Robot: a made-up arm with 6 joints. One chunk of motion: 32 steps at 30 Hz.
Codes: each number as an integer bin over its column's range. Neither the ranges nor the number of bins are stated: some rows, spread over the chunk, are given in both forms.
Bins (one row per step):
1: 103 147 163 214 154 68
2: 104 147 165 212 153 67
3: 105 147 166 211 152 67
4: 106 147 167 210 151 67
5: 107 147 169 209 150 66
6: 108 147 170 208 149 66
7: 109 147 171 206 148 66
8: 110 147 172 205 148 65
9: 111 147 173 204 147 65
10: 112 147 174 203 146 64
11: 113 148 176 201 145 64
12: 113 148 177 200 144 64
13: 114 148 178 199 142 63
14: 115 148 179 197 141 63
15: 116 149 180 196 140 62
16: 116 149 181 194 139 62
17: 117 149 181 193 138 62
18: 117 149 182 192 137 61
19: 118 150 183 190 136 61
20: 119 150 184 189 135 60
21: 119 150 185 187 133 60
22: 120 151 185 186 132 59
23: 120 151 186 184 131 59
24: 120 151 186 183 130 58
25: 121 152 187 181 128 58
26: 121 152 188 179 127 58
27: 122 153 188 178 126 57
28: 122 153 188 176 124 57
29: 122 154 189 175 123 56
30: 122 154 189 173 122 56
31: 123 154 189 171 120 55
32: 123 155 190 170 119 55
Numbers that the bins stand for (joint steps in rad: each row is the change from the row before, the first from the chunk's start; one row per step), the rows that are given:
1: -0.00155 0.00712 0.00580 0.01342 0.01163 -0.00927
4: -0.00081 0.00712 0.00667 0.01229 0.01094 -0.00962
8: 0.00018 0.00712 0.00777 0.01088 0.01024 -0.01031
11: 0.00092 0.00743 0.00865 0.00975 0.00955 -0.01066
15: 0.00166 0.00775 0.00953 0.00834 0.00839 -0.01136
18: 0.00191 0.00775 0.00997 0.00721 0.00770 -0.01171
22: 0.00265 0.00837 0.01063 0.00552 0.00654 -0.01241
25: 0.00289 0.00869 0.01107 0.00411 0.00562 -0.01276
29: 0.00314 0.00931 0.01151 0.00241 0.00446 -0.01345
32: 0.00339 0.00963 0.01173 0.00100 0.00353 -0.01380
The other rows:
2: -0.00131 0.00712 0.00624 0.01286 0.01140 -0.00962
3: -0.00106 0.00712 0.00645 0.01258 0.01117 -0.00962
5: -0.00056 0.00712 0.00711 0.01201 0.01071 -0.00996
6: -0.00032 0.00712 0.00733 0.01173 0.01047 -0.00996
7: -0.00007 0.00712 0.00755 0.01116 0.01024 -0.00996
9: 0.00042 0.00712 0.00799 0.01060 0.01001 -0.01031
10: 0.00067 0.00712 0.00821 0.01032 0.00978 -0.01066
12: 0.00092 0.00743 0.00887 0.00947 0.00932 -0.01066
13: 0.00116 0.00743 0.00909 0.00919 0.00885 -0.01101
14: 0.00141 0.00743 0.00931 0.00862 0.00862 -0.01101
16: 0.00166 0.00775 0.00975 0.00778 0.00816 -0.01136
17: 0.00191 0.00775 0.00975 0.00749 0.00793 -0.01136
19: 0.00215 0.00806 0.01019 0.00665 0.00747 -0.01171
20: 0.00240 0.00806 0.01041 0.00636 0.00724 -0.01206
21: 0.00240 0.00806 0.01063 0.00580 0.00677 -0.01206
23: 0.00265 0.00837 0.01085 0.00495 0.00631 -0.01241
24: 0.00265 0.00837 0.01085 0.00467 0.00608 -0.01276
26: 0.00289 0.00869 0.01129 0.00354 0.00538 -0.01276
27: 0.00314 0.00900 0.01129 0.00326 0.00515 -0.01311
28: 0.00314 0.00900 0.01129 0.00269 0.00469 -0.01311
30: 0.00314 0.00931 0.01151 0.00185 0.00423 -0.01345
31: 0.00339 0.00931 0.01151 0.00128 0.00376 -0.01380

